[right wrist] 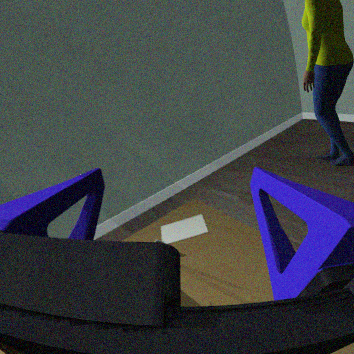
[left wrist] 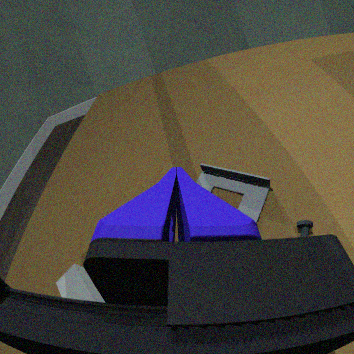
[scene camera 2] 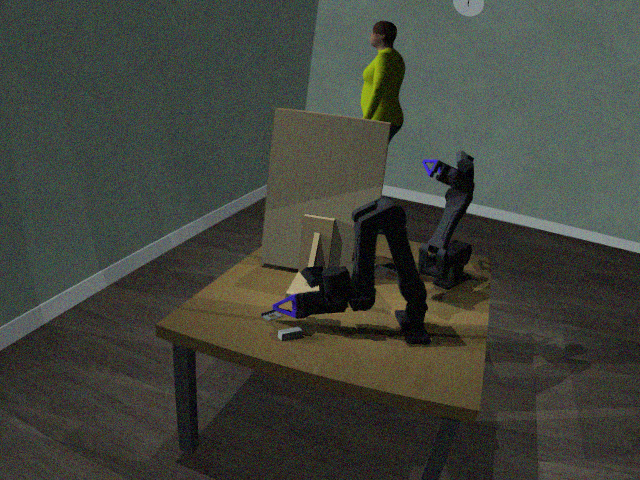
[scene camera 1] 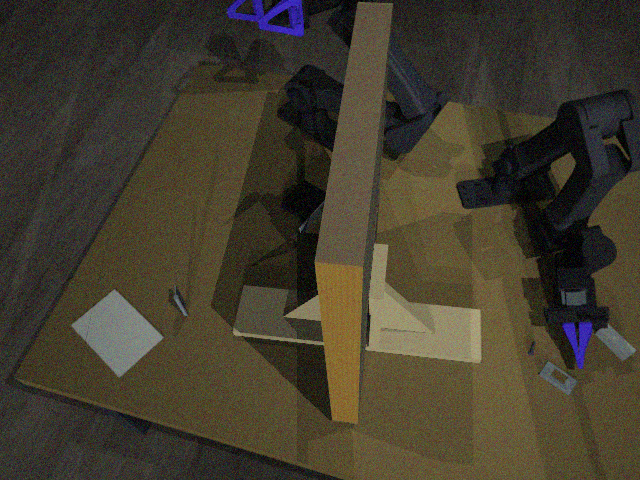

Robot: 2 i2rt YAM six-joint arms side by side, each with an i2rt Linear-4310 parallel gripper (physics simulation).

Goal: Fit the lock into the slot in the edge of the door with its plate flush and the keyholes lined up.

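Where they show: left gripper, fingertip midpoint: (left wrist: 176, 175) (scene camera 2: 272, 307) (scene camera 1: 580, 368); right gripper, fingertip midpoint: (right wrist: 176, 175) (scene camera 2: 430, 164) (scene camera 1: 242, 18); left arm's base, link origin: (scene camera 2: 411, 327) (scene camera 1: 504, 190); right arm's base, link origin: (scene camera 2: 452, 280) (scene camera 1: 315, 125).
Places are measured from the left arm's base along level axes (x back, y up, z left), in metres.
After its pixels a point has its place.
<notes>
The door (scene camera 1: 356, 129) {y 0.561, x -0.288, z -0.379 m} (scene camera 2: 323, 160) {y 0.407, x -0.280, z -0.353 m} stands upright in a pale wooden stand (scene camera 1: 454, 330) {y 0.018, x -0.310, z -0.195 m}; no slot can be made out in its edge. A grey metal plate with a rectangular opening (scene camera 1: 546, 371) {y 0.001, x -0.404, z -0.050 m} (left wrist: 255, 199) {y 0.002, x -0.402, z -0.050 m} lies on the table, and a pale grey block (scene camera 1: 615, 342) {y 0.022, x -0.376, z 0.079 m} (scene camera 2: 290, 333) {y 0.019, x -0.371, z 0.097 m} (left wrist: 77, 284) {y 0.022, x -0.387, z 0.086 m} lies near it. I cannot tell which piece is the lock. My left gripper (scene camera 1: 580, 365) {y 0.043, x -0.419, z -0.008 m} (scene camera 2: 274, 306) {y 0.043, x -0.419, z -0.008 m} (left wrist: 176, 175) {y 0.043, x -0.419, z -0.008 m} is shut and empty, its tips low, between block and plate. My right gripper (scene camera 1: 244, 18) {y 0.408, x 0.134, z -0.502 m} (scene camera 2: 424, 161) {y 0.408, x 0.134, z -0.502 m} (right wrist: 176, 175) {y 0.408, x 0.134, z -0.502 m} is open and empty, raised on the door's other side.
A small dark bolt (scene camera 1: 531, 348) {y 0.006, x -0.360, z -0.064 m} (left wrist: 304, 225) {y 0.007, x -0.367, z -0.066 m} lies beside the plate. A white square (scene camera 1: 117, 333) {y 0.001, x -0.214, z -0.831 m} (right wrist: 184, 229) {y 0.001, x -0.199, z -0.830 m} and a small metal piece (scene camera 1: 179, 302) {y 0.058, x -0.196, z -0.697 m} lie left of the door in scene camera 1. A person in yellow (scene camera 2: 383, 85) stands behind the table.
</notes>
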